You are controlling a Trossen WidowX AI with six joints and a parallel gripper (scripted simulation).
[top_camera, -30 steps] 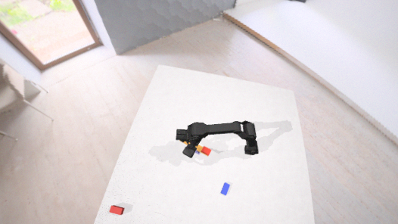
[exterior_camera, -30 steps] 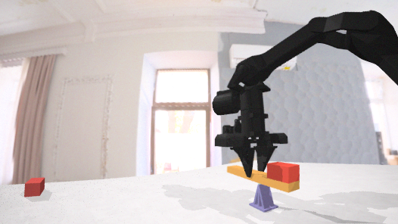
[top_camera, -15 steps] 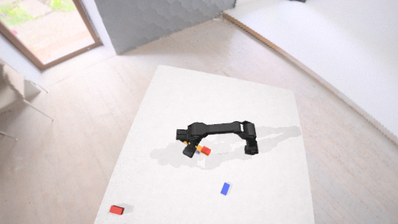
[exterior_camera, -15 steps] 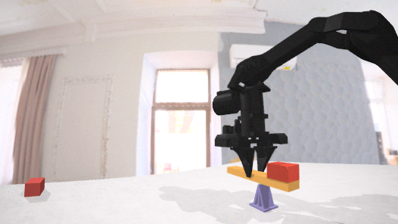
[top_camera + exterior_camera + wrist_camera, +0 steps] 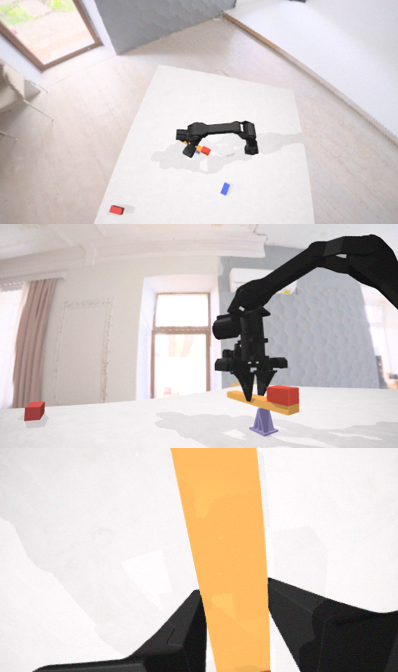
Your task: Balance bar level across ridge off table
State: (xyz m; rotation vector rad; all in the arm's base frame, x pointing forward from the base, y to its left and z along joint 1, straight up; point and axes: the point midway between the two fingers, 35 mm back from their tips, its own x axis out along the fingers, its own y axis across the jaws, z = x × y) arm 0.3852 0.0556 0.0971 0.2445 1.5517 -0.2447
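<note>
The ridge is 30 mm behind my gripper tip, 10 mm to the left of it and 10 mm below it. The rest, counted from my gripper tip: blue block 240 mm behind, 220 mm to the left, 50 mm below; then red block 350 mm ahead, 440 mm to the left, 50 mm below.
</note>
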